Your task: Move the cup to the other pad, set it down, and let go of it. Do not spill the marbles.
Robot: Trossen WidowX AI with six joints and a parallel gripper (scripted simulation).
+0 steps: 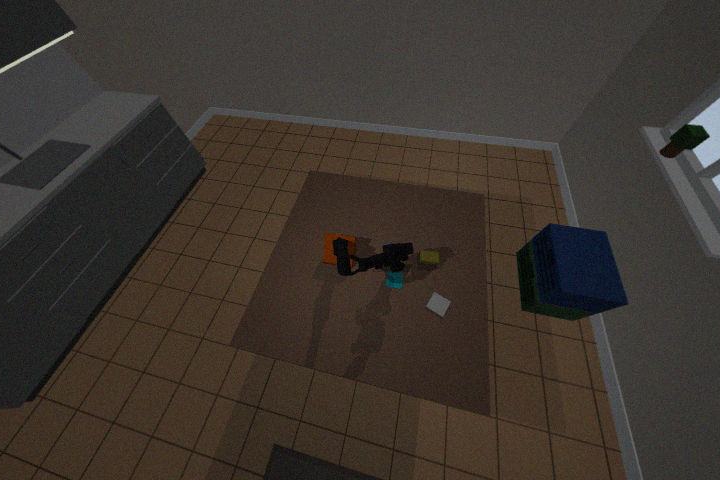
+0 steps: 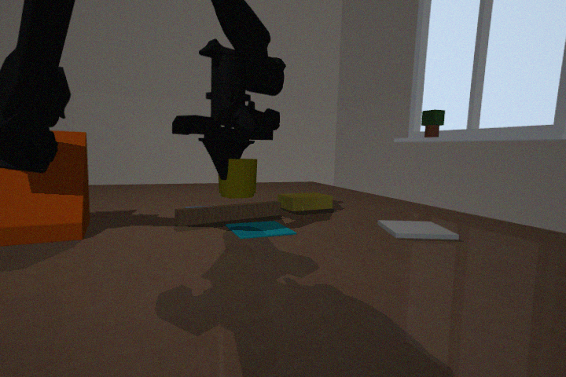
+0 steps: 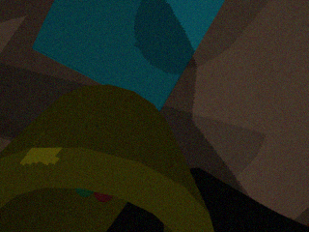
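The cyan pad lies 5 cm ahead of my gripper tip, 4 cm to the right of it and 9 cm below it. Round my gripper tip: low wooden bar (2 cm ahead, 5 cm to the left, 8 cm below); then yellow-green cup (2 cm ahead, 2 cm to the left); then blue pad (1 cm behind, 14 cm to the left, 9 cm below).
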